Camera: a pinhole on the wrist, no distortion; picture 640 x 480 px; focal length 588.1 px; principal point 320.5 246.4 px. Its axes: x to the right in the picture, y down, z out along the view. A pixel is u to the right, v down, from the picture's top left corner.
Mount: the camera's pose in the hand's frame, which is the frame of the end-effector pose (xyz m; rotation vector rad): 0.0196 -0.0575 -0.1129 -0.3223 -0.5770 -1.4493
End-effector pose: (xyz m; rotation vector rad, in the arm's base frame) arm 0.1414 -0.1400 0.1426 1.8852 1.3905 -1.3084
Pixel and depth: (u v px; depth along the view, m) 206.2 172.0 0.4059
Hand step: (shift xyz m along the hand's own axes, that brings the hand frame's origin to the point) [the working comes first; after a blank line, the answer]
In the camera's frame: -0.0789 -0.0514 0.4059

-0.1031 0.2214 0.1713
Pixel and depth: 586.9 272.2 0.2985
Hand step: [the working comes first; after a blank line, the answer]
In the camera's frame: 0.1352 0.0131 0.2985

-0.0168 -0.0080 0.2092
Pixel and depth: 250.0 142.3 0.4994
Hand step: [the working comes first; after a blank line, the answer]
In the camera's frame: -0.0599 -0.0884 0.4994

-0.1555 0.2518 0.2538
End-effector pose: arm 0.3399 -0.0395 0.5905 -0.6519 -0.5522 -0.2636
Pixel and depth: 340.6 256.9 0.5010
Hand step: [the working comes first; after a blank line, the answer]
In the camera's frame: 0.0171 0.0089 0.5010

-0.0584 0.1993 0.3106
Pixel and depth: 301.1 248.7 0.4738
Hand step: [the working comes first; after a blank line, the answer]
In the camera's frame: -0.0156 0.0019 0.4738

-0.0613 0.2112 0.2692
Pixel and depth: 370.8 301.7 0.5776
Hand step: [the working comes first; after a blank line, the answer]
In the camera's frame: 0.0494 0.0543 0.5776

-0.0264 0.2188 0.3976
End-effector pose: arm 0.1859 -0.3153 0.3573 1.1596 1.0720 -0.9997
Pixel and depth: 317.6 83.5 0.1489
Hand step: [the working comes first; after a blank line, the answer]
In the camera's frame: -0.0007 -0.0412 0.1489

-0.0469 0.0188 0.0038
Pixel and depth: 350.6 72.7 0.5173
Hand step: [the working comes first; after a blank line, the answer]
In the camera's frame: 0.0265 -0.1528 0.5173

-0.2203 0.1822 0.3074
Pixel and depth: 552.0 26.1 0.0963
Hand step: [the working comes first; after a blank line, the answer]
In the camera's frame: 0.0379 -0.0361 0.0963

-0.0319 -0.0413 -0.0175
